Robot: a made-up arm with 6 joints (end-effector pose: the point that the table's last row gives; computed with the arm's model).
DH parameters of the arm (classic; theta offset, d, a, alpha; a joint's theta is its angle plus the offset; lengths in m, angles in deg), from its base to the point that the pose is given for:
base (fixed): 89.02 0 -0.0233 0
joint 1: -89.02 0.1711 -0.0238 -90
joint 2: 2.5 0 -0.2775 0
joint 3: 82.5 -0.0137 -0.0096 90
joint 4: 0 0.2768 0.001 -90
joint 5: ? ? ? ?
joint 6: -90 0.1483 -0.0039 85
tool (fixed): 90 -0.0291 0 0
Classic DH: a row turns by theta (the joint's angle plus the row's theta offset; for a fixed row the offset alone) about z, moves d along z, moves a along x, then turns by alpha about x.
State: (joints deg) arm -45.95 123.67 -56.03 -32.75 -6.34 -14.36
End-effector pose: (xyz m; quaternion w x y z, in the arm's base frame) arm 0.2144 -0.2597 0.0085 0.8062 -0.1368 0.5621 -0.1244
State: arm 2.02 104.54 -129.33 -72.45 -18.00 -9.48
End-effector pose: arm 0.4310 -0.0071 0.6420 0.7017 -0.6371 -0.3017 -0.1033
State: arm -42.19 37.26 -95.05 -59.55 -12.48 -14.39
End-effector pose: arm -0.0317 -0.0073 0.7243 0.4960 -0.6544 -0.2530 -0.5115
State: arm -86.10 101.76 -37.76 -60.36 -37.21 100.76
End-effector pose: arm 0.1043 -0.2720 0.1093 0.6615 0.6089 0.0154 -0.4375
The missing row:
joint 5: 0 0.0217 0.0078 90
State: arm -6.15 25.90 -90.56 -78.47 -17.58 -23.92
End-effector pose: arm -0.1178 -0.0130 0.7024 0.4280 -0.6778 -0.4102 -0.4349
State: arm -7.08 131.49 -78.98 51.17 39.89 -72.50
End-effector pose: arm 0.3814 -0.0012 0.0511 0.7770 -0.0189 0.5553 0.2959
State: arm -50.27 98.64 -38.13 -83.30 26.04 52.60
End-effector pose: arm 0.0666 -0.2489 0.0887 0.6627 -0.0597 0.6316 -0.3980
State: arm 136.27 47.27 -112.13 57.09 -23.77 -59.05
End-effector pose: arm 0.0896 -0.0501 0.7873 0.4241 0.6069 -0.1434 0.6567
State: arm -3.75 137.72 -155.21 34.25 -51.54 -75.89
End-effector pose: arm 0.5015 -0.1317 0.5784 0.7799 -0.2383 -0.3664 -0.4480
